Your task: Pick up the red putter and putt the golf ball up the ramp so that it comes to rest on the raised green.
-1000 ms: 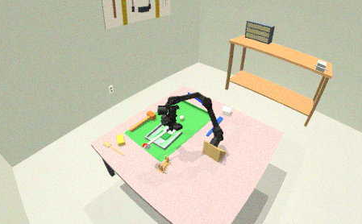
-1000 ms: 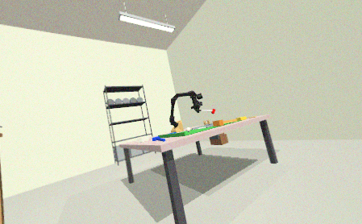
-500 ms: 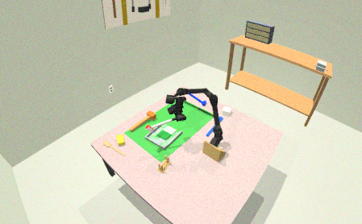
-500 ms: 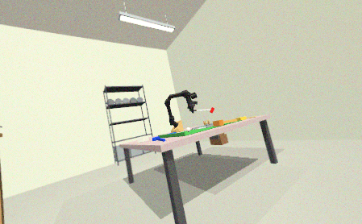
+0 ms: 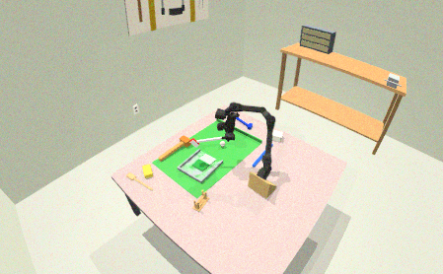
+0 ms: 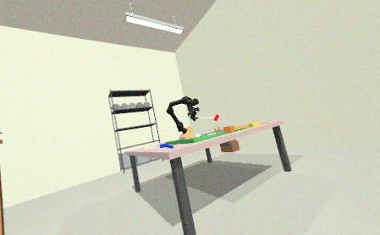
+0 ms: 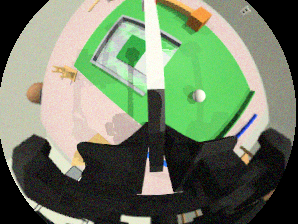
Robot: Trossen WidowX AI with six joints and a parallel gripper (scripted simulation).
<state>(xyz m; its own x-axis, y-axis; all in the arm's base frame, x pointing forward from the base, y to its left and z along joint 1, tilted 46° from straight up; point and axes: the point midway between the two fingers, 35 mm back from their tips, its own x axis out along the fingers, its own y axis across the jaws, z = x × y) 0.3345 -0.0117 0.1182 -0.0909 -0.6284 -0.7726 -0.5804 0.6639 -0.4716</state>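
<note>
The putter lies 90 mm ahead of my gripper tip, 70 mm to the left of it and 10 mm above it. Round my gripper tip: yellow block 450 mm to the left, 370 mm ahead, 160 mm below; then white box 460 mm to the right, 190 mm behind, 150 mm below.
</note>
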